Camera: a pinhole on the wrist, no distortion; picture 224 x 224 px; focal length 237.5 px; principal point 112.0 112.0 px. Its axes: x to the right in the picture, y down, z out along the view. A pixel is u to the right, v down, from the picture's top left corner.
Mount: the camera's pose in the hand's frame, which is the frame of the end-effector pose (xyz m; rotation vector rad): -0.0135 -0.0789 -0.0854 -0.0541 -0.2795 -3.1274
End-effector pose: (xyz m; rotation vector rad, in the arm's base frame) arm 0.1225 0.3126 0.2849 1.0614 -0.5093 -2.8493
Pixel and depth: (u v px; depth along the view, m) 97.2 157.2 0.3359
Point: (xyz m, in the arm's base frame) -0.0522 0.4599 0.4272
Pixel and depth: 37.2 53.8 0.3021
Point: -0.0762 0.3082 0.3814
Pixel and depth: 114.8 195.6 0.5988
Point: -0.2168 0.6367 0.6092
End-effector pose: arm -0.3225 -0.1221 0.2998 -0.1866 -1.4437 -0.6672
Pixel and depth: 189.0 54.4 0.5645
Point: -0.6222 0.2863 0.2401
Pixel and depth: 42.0 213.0 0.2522
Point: -0.5495 -0.1663 0.3550
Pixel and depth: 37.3 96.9 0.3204
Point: -0.5148 -0.0420 0.4255
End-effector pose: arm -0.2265 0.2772 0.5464 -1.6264 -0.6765 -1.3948
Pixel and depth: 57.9 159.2 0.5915
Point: -0.0158 0.7470 0.7073
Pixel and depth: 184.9 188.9 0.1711
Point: -0.2796 0.4163 0.5155
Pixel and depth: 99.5 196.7 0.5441
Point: -0.1246 0.7753 0.6254
